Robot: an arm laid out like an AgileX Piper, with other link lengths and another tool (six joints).
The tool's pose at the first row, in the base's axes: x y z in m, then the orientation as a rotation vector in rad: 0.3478 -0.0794 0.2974 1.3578 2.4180 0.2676
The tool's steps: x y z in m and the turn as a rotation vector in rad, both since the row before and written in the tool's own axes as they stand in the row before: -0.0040 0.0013 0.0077 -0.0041 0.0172 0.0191; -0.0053 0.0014 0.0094 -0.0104 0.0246 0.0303; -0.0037 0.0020 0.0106 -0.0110 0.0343 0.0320; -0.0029 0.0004 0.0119 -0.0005 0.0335 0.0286; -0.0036 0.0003 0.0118 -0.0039 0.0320 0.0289; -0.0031 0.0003 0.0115 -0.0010 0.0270 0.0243; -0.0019 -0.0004 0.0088 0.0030 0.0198 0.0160; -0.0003 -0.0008 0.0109 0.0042 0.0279 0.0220
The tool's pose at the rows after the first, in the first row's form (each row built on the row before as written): 0.3538 -0.0822 0.2916 1.3830 2.4182 0.2901; 0.3610 -0.0860 0.2844 1.4207 2.4138 0.3286; 0.3684 -0.0879 0.2759 1.4618 2.4147 0.3763; 0.3745 -0.0895 0.2654 1.5029 2.4217 0.4110; 0.3806 -0.0914 0.2548 1.5429 2.4245 0.4488; 0.3862 -0.0926 0.2444 1.5775 2.4276 0.4784; 0.3897 -0.0931 0.2361 1.6021 2.4330 0.4957; 0.3928 -0.0918 0.2257 1.6361 2.4405 0.5203
